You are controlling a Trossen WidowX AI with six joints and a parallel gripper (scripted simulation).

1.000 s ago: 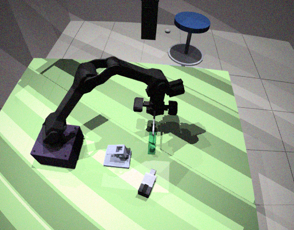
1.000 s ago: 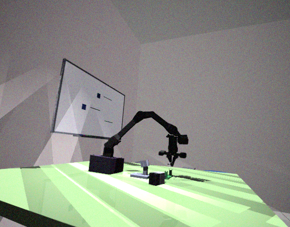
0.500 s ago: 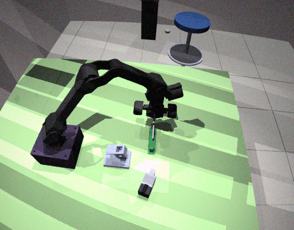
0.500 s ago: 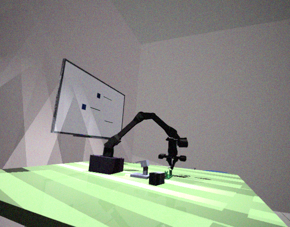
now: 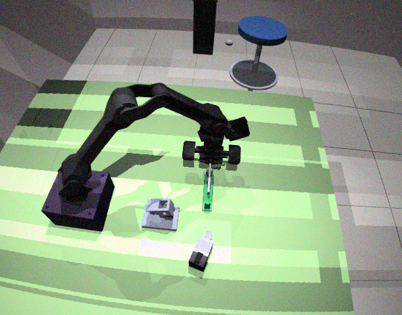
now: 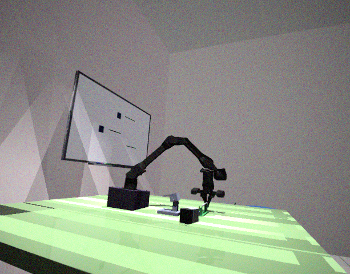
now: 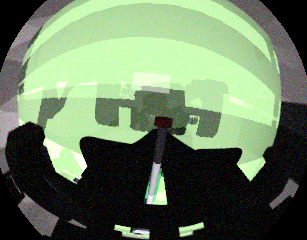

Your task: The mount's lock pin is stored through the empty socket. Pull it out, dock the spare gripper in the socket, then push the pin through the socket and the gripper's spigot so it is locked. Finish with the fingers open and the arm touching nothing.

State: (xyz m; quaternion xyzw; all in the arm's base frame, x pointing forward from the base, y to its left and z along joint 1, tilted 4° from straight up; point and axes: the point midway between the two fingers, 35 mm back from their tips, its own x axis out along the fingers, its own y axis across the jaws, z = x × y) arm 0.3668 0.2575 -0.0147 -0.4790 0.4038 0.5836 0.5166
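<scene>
My gripper tip is now 100 mm to the left of the green fixture and 10 mm short of it. From my gripper tip the other things lie so: spare gripper: 310 mm to the right, 40 mm ahead, 10 mm above; grey mount: 220 mm to the right, 100 mm behind, 30 mm above.
</scene>
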